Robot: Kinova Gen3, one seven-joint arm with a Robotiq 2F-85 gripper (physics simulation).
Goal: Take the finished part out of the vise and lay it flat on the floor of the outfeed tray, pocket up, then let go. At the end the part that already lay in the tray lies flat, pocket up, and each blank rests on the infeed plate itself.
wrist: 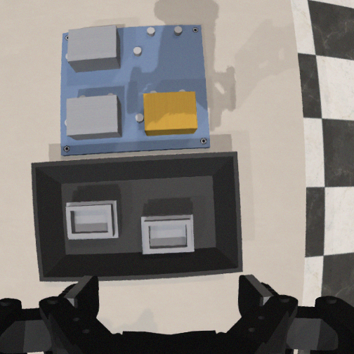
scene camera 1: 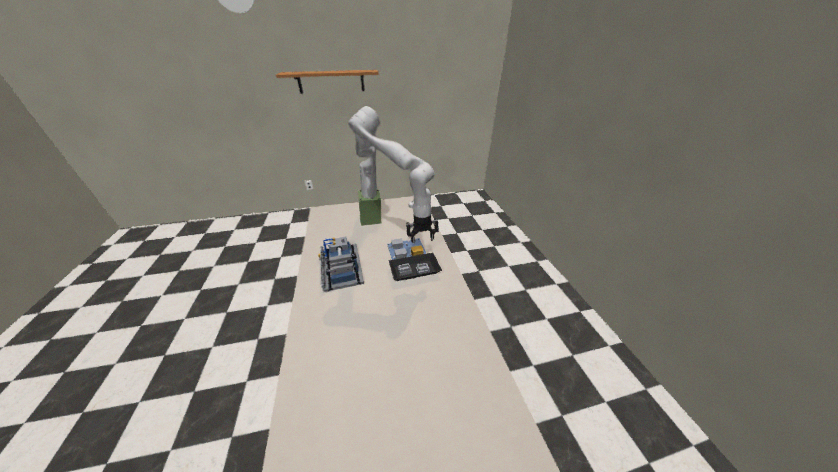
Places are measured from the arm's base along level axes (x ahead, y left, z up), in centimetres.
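Where they show: gripper, fingertip midpoint: (scene camera 1: 422, 241); arm's base, link origin: (scene camera 1: 369, 194).
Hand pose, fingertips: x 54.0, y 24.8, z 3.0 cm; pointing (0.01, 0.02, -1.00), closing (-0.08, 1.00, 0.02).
Things, the pixels of their top centre, and the offset from my fingertips. "spot": a spot on its surface instead.
- black outfeed tray, surface spot: (scene camera 1: 432, 267) spot: dy +5.7, dx -2.3, dz -19.4 cm
- orange blank, top centre: (scene camera 1: 417, 248) dy -0.5, dx -14.5, dz -16.3 cm
- blue machine unit, top centre: (scene camera 1: 338, 252) dy -40.6, dx -10.1, dz -10.7 cm
My gripper (scene camera 1: 423, 237) (wrist: 168, 293) is open and empty, raised above the outfeed tray and infeed plate area. Two grey parts with rectangular pockets facing up, a left one (wrist: 91, 220) (scene camera 1: 404, 268) and a right one (wrist: 168, 234) (scene camera 1: 422, 267), lie flat and apart on the floor of the black outfeed tray (wrist: 135, 166) (scene camera 1: 432, 267). Two grey blanks, one at the back (wrist: 93, 44) and one in front (wrist: 93, 112), and an orange blank (wrist: 170, 111) (scene camera 1: 416, 250) appear to rest level on the blue infeed plate (wrist: 132, 75). The vise's inside is too small to make out.
A grey and blue machine unit (scene camera 1: 341, 270) with dark uprights stands left of the tray in the scene view. The arm's green pedestal (scene camera 1: 370, 211) stands behind. An orange shelf (scene camera 1: 327, 73) is on the back wall. Small pegs (wrist: 137, 51) stand up from the infeed plate.
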